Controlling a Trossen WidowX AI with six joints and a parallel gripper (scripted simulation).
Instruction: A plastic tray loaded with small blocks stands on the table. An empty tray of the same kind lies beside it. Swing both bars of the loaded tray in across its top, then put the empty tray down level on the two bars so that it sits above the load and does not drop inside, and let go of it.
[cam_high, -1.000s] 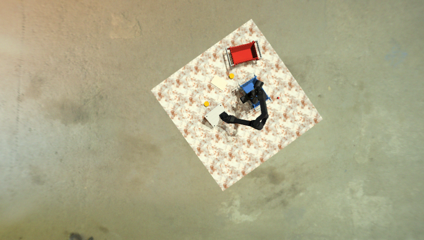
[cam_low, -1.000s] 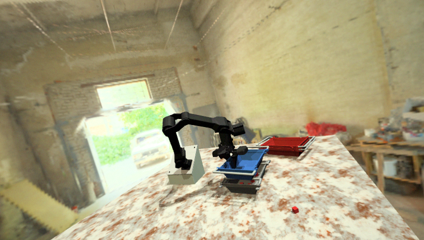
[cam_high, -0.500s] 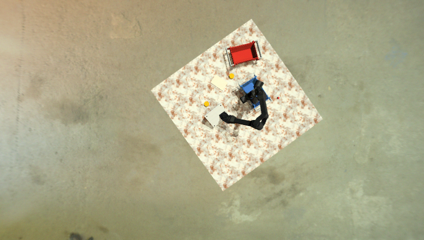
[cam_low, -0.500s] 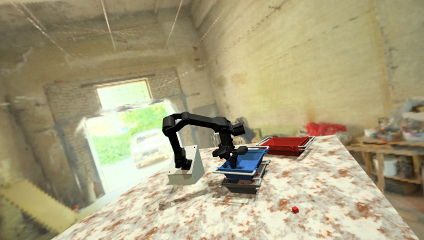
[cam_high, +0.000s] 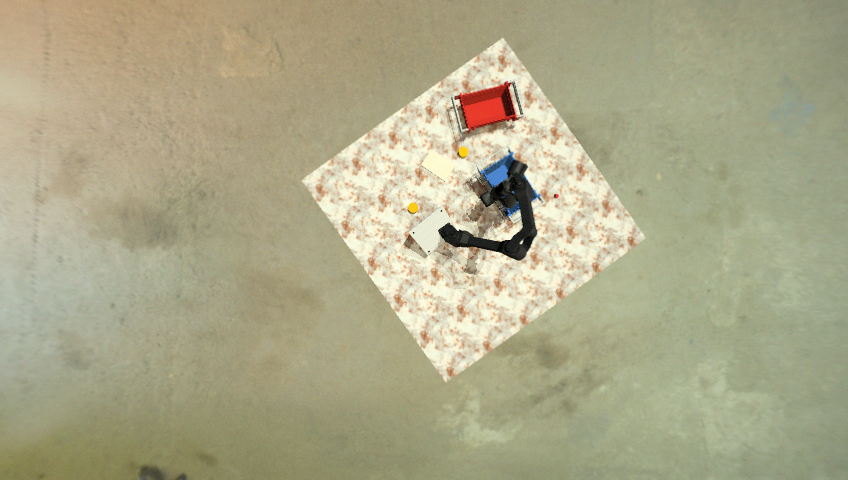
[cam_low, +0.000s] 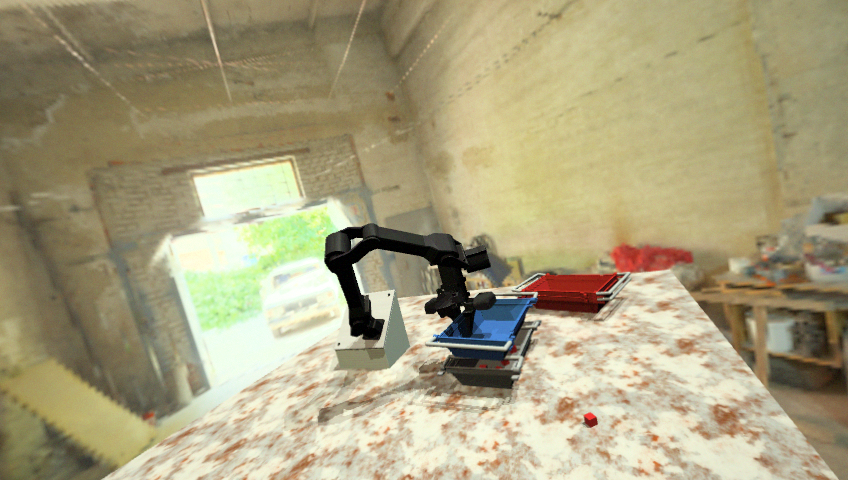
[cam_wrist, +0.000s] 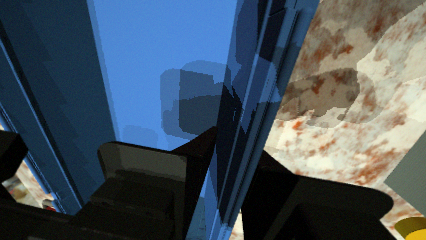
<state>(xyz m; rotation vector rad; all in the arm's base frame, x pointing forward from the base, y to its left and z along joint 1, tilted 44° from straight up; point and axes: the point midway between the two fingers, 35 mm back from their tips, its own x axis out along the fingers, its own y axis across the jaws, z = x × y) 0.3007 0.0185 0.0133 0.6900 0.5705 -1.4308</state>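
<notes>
Now: gripper tip 70 mm short of the blue tray and 30 mm below it. Round my gripper tip: red block 280 mm ahead, 190 mm to the right, 80 mm below; cream card 290 mm to the left, 130 mm behind, 80 mm below.
</notes>
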